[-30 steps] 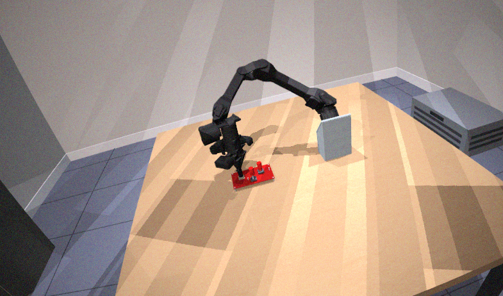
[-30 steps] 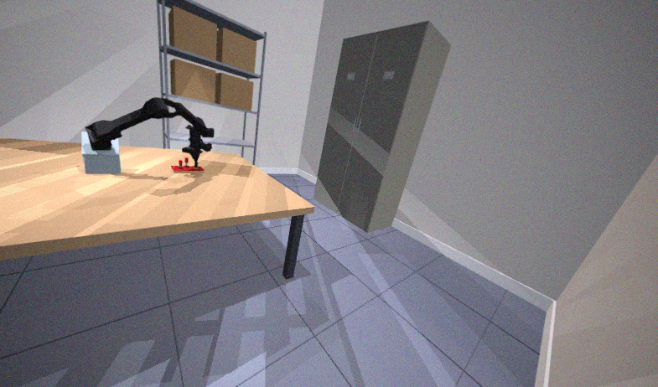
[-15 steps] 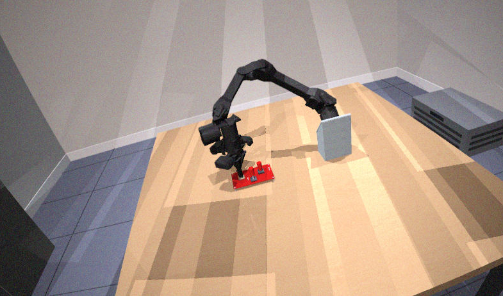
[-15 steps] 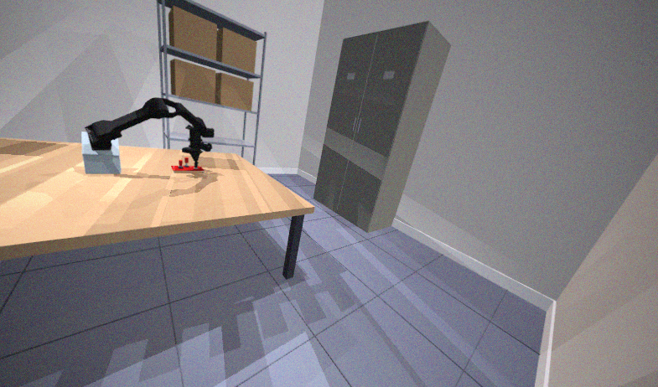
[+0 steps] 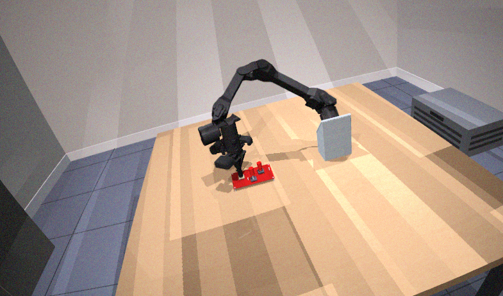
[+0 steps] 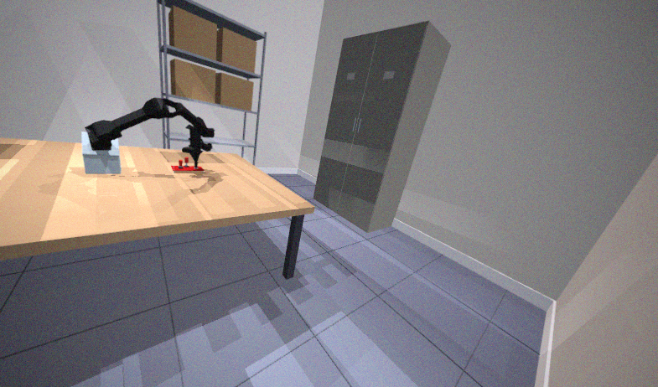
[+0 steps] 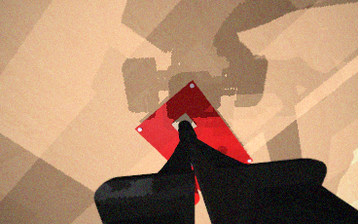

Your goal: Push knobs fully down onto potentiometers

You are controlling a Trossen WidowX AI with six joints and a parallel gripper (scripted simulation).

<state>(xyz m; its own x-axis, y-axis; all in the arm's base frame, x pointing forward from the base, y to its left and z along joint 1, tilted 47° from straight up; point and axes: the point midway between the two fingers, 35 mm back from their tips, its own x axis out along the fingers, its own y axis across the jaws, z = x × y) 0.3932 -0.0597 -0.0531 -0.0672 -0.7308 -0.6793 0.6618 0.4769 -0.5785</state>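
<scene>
The black knob lies 1 cm below my gripper tip.
</scene>
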